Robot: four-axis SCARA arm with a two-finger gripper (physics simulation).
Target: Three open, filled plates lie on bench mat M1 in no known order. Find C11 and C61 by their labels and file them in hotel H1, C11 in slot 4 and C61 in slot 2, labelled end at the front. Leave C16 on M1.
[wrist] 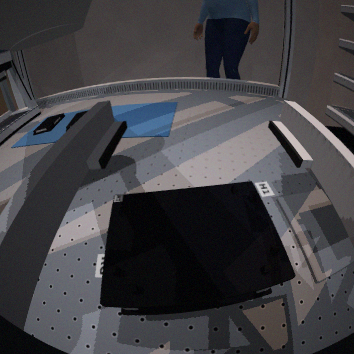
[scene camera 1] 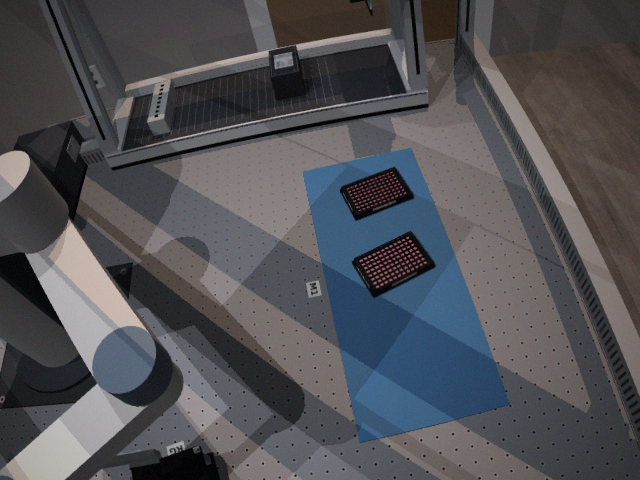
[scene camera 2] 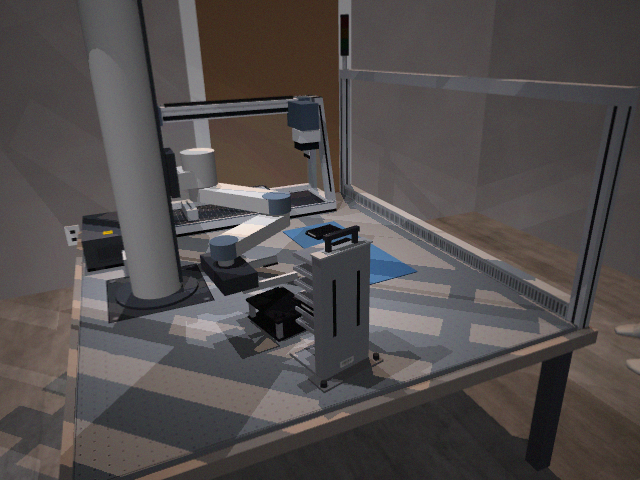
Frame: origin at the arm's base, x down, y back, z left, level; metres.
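Where they show: gripper, fingertip midpoint: (wrist: pixel 198 108) (scene camera 2: pixel 286 266); arm's base, origin of the base link: (scene camera 1: pixel 66 337) (scene camera 2: pixel 158 293).
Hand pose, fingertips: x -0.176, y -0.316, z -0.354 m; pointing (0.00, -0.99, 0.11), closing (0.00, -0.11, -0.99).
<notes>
Things, the pixels of their top centre, and the offset from my fingertips. "spot": a spot on its surface instead.
- dark plate-like thing, surface spot: (wrist: pixel 344 132) spot: dy -0.051, dx +0.023, dz -0.164 m
- black box, surface spot: (scene camera 1: pixel 286 74) spot: dy -0.217, dx +0.045, dz +0.870 m
Two open black plates with pink wells, one (scene camera 1: pixel 377 192) (wrist: pixel 50 124) farther back and one (scene camera 1: pixel 393 263) (wrist: pixel 76 120) nearer, lie apart on blue mat M1 (scene camera 1: pixel 413 356) (scene camera 2: pixel 393 268) (wrist: pixel 150 120). Their labels cannot be read. Hotel H1 (scene camera 2: pixel 341 310) stands at the front of the bench; its shelf edges (wrist: pixel 346 45) show at the right of the wrist view. A dark plate-like thing (wrist: pixel 344 132) shows under a low shelf there; its label is hidden. My gripper (scene camera 2: pixel 281 269) (wrist: pixel 198 108) is open and empty, to the side of the hotel, above the black stand.
The low black stand (scene camera 1: pixel 175 467) (scene camera 2: pixel 279 304) (wrist: pixel 195 245), with an RG tag, is beside the hotel. A gantry frame (scene camera 1: pixel 273 126) (scene camera 2: pixel 227 109) with a black box (scene camera 1: pixel 286 74) stands at the back. A guard rail (scene camera 2: pixel 491 85) runs along one side. A person (wrist: pixel 227 40) stands beyond the bench.
</notes>
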